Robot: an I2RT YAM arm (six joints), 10 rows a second.
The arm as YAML. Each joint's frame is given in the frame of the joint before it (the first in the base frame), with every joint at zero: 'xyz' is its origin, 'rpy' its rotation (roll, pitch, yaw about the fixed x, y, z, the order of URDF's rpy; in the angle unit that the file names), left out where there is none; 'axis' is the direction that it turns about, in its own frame. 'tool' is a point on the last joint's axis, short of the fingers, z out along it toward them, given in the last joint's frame.
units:
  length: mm
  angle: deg
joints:
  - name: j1
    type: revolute
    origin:
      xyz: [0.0, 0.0, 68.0]
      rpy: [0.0, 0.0, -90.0]
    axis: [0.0, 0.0, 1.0]
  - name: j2
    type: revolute
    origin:
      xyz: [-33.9, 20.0, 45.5]
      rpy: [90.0, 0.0, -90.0]
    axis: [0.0, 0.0, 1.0]
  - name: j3
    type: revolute
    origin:
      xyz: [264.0, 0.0, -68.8]
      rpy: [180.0, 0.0, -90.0]
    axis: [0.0, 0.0, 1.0]
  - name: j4
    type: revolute
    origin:
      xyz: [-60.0, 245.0, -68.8]
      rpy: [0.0, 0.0, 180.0]
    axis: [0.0, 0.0, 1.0]
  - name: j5
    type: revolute
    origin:
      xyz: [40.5, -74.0, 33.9]
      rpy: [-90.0, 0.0, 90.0]
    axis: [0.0, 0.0, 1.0]
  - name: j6
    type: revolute
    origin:
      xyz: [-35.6, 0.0, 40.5]
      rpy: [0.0, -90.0, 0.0]
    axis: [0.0, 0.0, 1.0]
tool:
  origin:
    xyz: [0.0, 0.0, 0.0]
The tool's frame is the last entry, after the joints.
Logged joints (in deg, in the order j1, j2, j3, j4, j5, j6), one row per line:
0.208, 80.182, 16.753, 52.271, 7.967, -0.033
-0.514, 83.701, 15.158, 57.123, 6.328, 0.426
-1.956, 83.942, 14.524, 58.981, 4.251, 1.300
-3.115, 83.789, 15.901, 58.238, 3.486, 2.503
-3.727, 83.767, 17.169, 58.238, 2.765, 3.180
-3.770, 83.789, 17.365, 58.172, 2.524, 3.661
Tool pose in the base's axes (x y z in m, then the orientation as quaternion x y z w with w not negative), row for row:
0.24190, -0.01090, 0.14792, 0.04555, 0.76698, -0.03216, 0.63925
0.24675, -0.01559, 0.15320, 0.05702, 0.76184, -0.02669, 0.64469
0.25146, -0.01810, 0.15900, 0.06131, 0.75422, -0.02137, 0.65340
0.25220, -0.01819, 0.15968, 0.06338, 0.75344, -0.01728, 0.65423
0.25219, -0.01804, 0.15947, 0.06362, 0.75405, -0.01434, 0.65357
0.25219, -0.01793, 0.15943, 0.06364, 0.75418, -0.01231, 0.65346
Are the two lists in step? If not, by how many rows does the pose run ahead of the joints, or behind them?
The pose runs 2 rows ahead of the joints: the pose in row i belongs to the joints in row i + 2.
